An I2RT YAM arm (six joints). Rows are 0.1 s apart.
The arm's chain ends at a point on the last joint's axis. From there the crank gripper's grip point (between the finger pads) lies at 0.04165 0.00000 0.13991 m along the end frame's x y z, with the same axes.
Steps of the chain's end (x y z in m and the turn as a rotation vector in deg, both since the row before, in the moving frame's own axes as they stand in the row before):
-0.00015 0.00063 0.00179 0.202 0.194 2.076
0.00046 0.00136 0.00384 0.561 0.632 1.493
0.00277 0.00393 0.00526 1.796 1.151 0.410
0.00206 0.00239 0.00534 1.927 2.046 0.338
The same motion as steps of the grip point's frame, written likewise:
0.00030 0.00165 0.00165 0.202 0.194 2.076
0.00200 0.00110 0.00337 0.561 0.632 1.493
0.00559 -0.00013 0.00433 1.796 1.151 0.410
0.00704 -0.00203 0.00369 1.927 2.046 0.338

